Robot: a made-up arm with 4 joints. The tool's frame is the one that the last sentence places.
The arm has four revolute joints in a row. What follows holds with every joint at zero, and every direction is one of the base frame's. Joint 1 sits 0.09 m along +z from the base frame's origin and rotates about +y. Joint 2 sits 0.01 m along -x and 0.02 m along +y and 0.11 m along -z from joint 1 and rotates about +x. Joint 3 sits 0.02 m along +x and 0.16 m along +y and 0.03 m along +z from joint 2 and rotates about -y. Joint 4 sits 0.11 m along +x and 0.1 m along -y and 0.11 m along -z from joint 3 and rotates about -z. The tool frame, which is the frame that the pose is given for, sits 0.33 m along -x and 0.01 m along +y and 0.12 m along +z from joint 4; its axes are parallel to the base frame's.
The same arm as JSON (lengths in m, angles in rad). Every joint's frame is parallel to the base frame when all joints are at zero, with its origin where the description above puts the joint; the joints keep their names.
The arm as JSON. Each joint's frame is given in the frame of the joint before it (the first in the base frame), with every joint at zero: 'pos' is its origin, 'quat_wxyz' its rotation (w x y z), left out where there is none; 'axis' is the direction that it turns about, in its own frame. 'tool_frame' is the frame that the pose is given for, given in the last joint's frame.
{"length_unit": "m", "angle_unit": "rad", "joints": [{"joint": "joint 1", "pos": [0.0, 0.0, 0.09], "axis": [0.0, 1.0, 0.0]}, {"joint": "joint 2", "pos": [-0.01, 0.02, -0.11], "axis": [1.0, 0.0, 0.0]}, {"joint": "joint 3", "pos": [0.02, 0.16, 0.03], "axis": [0.0, -1.0, 0.0]}, {"joint": "joint 4", "pos": [0.11, -0.1, -0.11], "axis": [0.0, 0.0, -1.0]}], "tool_frame": {"pos": [-0.33, 0.01, 0.12]}}
